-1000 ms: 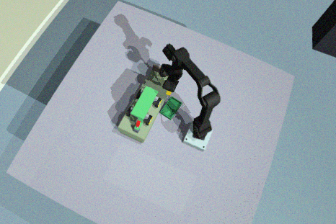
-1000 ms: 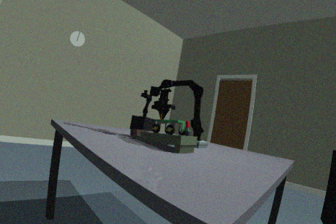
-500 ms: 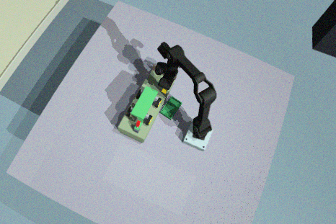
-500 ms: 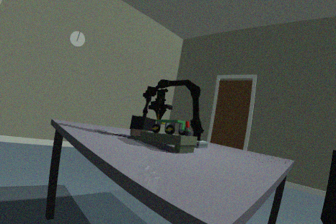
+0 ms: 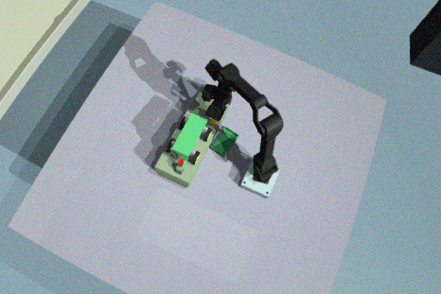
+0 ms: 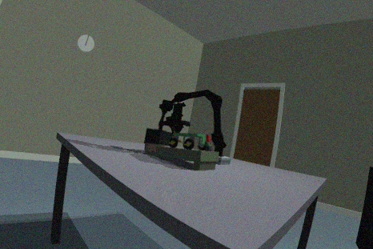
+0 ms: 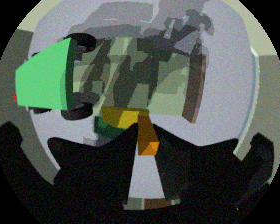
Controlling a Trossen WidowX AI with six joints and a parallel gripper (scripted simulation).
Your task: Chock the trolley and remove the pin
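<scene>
The red-headed stop pin lies 80 mm ahead of my gripper tip, 280 mm to the left of it and 10 mm above it. Also, from my gripper tip: green tray 60 mm behind, 80 mm to the left, 130 mm below; then brown end board 40 mm ahead, 110 mm to the right, 90 mm below; then yellow chock 20 mm to the left, 10 mm below.
</scene>
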